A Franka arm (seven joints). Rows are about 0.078 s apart.
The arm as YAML. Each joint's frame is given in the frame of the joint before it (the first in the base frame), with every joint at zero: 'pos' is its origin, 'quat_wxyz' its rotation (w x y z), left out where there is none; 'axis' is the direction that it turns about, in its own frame. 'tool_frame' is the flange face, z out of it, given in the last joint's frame.
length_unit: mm
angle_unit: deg
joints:
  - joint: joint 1
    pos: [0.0, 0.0, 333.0]
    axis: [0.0, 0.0, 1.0]
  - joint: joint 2
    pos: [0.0, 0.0, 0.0]
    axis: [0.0, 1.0, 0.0]
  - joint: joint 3
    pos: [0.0, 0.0, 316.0]
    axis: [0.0, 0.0, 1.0]
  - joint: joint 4
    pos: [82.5, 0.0, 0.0]
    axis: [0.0, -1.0, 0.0]
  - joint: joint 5
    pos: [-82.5, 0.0, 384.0]
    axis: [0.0, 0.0, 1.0]
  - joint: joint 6
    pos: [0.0, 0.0, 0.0]
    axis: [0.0, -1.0, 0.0]
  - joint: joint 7
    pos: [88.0, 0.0, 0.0]
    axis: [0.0, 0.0, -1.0]
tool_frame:
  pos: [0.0, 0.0, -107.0]
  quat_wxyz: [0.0, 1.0, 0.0, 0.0]
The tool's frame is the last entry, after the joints.
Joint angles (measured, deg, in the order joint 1, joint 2, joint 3, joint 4, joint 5, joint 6, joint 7), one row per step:
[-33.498, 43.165, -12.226, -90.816, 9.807, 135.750, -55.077]
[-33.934, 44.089, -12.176, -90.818, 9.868, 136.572, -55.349]
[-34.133, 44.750, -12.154, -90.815, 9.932, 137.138, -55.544]
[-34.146, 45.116, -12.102, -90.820, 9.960, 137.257, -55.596]
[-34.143, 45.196, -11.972, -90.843, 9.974, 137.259, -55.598]
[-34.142, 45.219, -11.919, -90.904, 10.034, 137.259, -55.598]
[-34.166, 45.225, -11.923, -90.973, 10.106, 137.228, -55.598]
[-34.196, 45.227, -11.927, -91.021, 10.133, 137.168, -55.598]
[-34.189, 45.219, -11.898, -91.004, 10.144, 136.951, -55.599]
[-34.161, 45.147, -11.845, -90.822, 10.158, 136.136, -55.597]
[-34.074, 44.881, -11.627, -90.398, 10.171, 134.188, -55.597]
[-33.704, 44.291, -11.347, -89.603, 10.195, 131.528, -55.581]
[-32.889, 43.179, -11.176, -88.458, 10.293, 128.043, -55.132]
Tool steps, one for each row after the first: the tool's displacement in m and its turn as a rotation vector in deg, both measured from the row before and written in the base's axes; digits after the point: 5 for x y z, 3 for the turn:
[-0.00418, -0.00335, -0.00990, -0.057, 0.196, -0.152]
[-0.00221, -0.00142, -0.00706, -0.025, 0.146, -0.019]
[-0.00040, 0.00067, -0.00433, 0.160, 0.196, 0.058]
[0.00067, 0.00121, -0.00133, 0.141, 0.022, 0.083]
[0.00004, 0.00064, -0.00080, 0.112, 0.009, -0.013]
[-0.00061, 0.00002, -0.00062, 0.103, 0.037, -0.088]
[-0.00059, -0.00006, -0.00046, 0.089, 0.062, -0.060]
[0.00011, 0.00052, -0.00017, 0.172, 0.103, 0.018]
[0.00068, 0.00112, 0.00080, 0.498, 0.305, 0.063]
[0.00253, 0.00349, 0.00289, 1.185, 0.638, 0.258]
[0.00679, 0.00604, 0.00842, 1.330, 0.542, 0.617]
[0.01100, 0.00907, 0.01643, 1.378, 0.428, 0.571]

